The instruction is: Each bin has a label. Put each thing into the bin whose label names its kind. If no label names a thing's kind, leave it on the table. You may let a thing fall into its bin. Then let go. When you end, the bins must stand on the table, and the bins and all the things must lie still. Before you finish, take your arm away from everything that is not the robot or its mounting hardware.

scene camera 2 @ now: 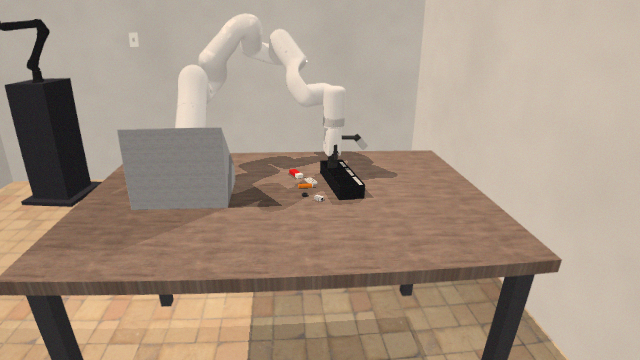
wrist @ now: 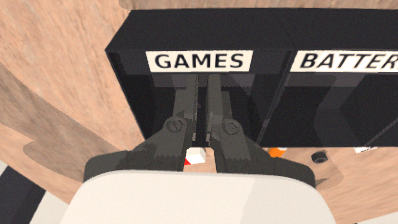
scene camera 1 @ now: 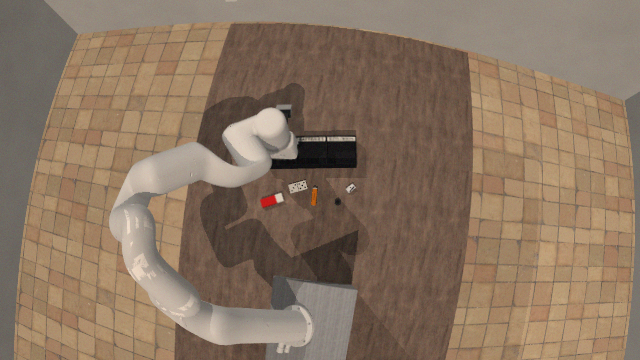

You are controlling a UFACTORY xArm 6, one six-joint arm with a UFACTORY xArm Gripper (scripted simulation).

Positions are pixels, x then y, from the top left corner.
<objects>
A black bin shows in scene camera 2 (345, 184), in the wrist view and in scene camera 1. One and the same spot on the black bin: (wrist: 339, 104) is (scene camera 1: 325, 163).
</objects>
